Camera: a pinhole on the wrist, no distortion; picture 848 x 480 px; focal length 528.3 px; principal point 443.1 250.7 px. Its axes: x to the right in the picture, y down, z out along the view. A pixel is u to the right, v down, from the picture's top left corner.
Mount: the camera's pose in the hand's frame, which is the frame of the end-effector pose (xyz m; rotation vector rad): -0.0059 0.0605 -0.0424 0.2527 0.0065 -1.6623
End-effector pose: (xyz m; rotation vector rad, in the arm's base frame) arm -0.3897 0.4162 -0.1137 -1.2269 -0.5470 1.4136
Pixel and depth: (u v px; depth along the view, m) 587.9 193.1 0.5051
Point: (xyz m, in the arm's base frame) -0.7234 0.4425 0.2154
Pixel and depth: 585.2 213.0 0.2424
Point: -0.5443 0.4198 0.0075
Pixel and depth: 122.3 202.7 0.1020
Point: -0.4988 0.3845 -0.1731
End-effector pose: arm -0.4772 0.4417 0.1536 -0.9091 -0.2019 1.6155
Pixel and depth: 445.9 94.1 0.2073
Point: -0.6027 0.3948 0.2796
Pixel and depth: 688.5 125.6 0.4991
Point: -0.5568 0.4397 0.6504
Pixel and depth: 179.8 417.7 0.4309
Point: -0.9018 0.6084 0.3021
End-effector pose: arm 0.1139 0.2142 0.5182 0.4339 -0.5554 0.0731
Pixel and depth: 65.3 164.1 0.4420
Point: -0.2595 0.3219 0.9009
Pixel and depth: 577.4 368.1 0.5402
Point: -0.0804 -0.1412 0.8251
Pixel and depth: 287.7 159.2 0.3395
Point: -0.1470 0.1978 0.7295
